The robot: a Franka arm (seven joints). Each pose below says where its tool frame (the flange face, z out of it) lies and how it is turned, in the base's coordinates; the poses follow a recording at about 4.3 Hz.
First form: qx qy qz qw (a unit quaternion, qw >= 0); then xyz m.
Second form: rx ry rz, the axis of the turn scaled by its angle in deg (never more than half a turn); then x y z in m. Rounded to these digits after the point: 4 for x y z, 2 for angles.
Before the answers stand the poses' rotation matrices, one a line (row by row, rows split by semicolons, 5 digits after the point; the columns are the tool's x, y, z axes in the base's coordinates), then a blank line. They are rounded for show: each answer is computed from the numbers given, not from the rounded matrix.
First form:
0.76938 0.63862 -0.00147 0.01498 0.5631 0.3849 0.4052
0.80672 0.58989 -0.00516 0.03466 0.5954 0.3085 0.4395
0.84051 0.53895 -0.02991 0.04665 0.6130 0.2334 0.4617
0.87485 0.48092 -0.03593 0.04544 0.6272 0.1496 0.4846
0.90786 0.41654 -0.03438 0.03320 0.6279 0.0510 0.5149
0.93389 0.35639 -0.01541 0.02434 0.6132 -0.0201 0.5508
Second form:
0.18433 0.98272 0.01687; 0.98263 -0.18389 -0.02493; -0.02139 0.02117 -0.99955
0.30400 0.95211 0.03257; 0.95140 -0.30165 -0.06201; -0.04922 0.04983 -0.99754
0.41727 0.90878 0.00000; 0.90320 -0.41471 -0.11066; -0.10056 0.04618 -0.99386
0.53485 0.84473 -0.01916; 0.83820 -0.53330 -0.11407; -0.10657 0.04495 -0.99329
0.65062 0.75860 -0.03477; 0.75404 -0.65078 -0.08892; -0.09008 0.03164 -0.99543
0.74550 0.66641 -0.01143; 0.66491 -0.74479 -0.05645; -0.04613 0.03448 -0.99834

137.18 113.87 -0.26 0.5631 0.3849 0.4052
142.09 103.90 -0.91 0.5954 0.3085 0.4395
146.96 94.23 -5.23 0.6130 0.2334 0.4617
153.07 84.15 -6.29 0.6272 0.1496 0.4846
160.05 73.43 -6.06 0.6279 0.0510 0.5149
165.54 63.17 -2.73 0.6132 -0.0201 0.5508

